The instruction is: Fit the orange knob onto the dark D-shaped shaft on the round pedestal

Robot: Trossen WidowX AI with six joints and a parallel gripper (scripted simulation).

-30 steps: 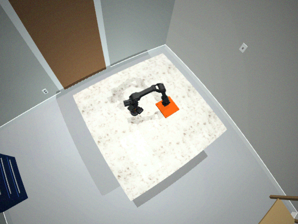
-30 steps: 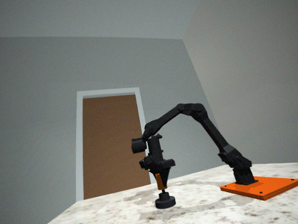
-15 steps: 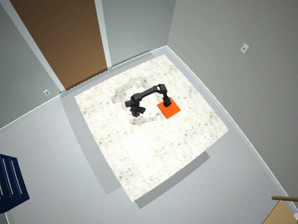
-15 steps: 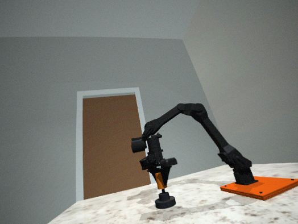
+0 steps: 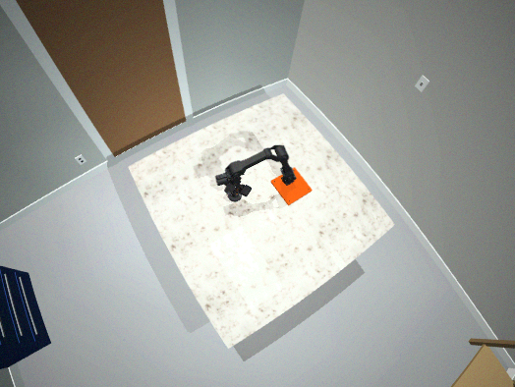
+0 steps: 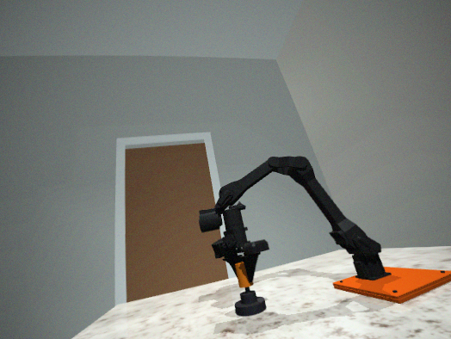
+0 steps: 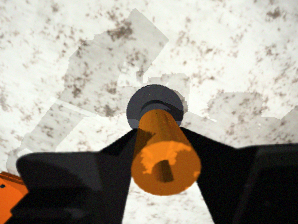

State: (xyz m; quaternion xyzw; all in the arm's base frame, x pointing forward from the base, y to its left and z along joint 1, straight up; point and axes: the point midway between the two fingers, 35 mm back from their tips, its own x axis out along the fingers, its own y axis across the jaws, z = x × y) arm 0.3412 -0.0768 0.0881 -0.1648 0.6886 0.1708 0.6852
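Now: gripper tip 20 mm below the orange knob. The rest, counted from my gripper tip: round pedestal (40 mm below).
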